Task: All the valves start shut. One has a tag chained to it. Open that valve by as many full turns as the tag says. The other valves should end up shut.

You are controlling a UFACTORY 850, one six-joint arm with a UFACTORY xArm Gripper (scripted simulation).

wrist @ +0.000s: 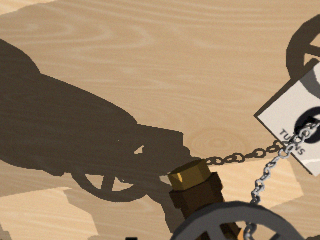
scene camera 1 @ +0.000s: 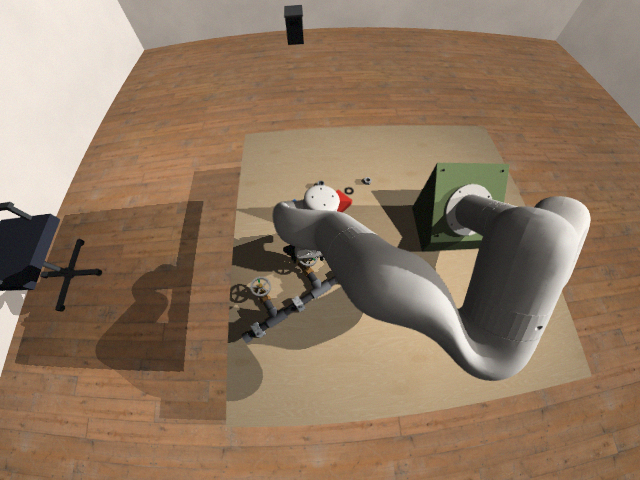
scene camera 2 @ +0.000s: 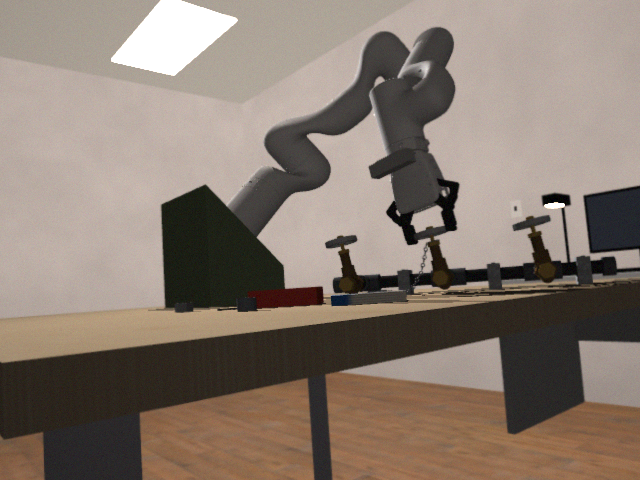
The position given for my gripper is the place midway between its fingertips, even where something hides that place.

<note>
In view: my gripper (scene camera 2: 432,237), a red block (scene camera 2: 309,295) and a blue-and-grey bar (scene camera 2: 389,296).
The wrist view misses the red block: it is out of frame. The wrist view does not show the blue-and-grey bar: it is out of frame.
</note>
